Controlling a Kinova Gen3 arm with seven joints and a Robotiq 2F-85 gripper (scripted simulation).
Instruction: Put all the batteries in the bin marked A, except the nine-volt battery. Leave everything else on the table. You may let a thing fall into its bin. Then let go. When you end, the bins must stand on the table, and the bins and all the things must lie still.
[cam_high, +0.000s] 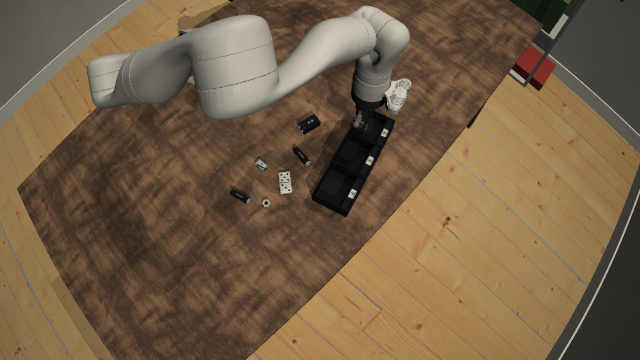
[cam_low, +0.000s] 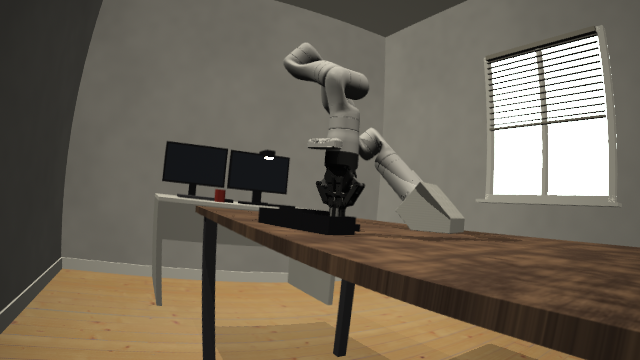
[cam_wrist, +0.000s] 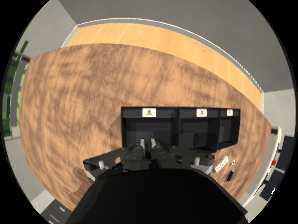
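My hand is 28 cm to the left of the metal nut, 5 cm past it and 3 cm above it. The rest, counted from my hand: black nine-volt battery (11 cm behind, 8 cm to the right, 3 cm below); white domino (22 cm to the right, 5 cm behind, 3 cm below); grey metal piece (22 cm to the right, 12 cm behind, 3 cm below).
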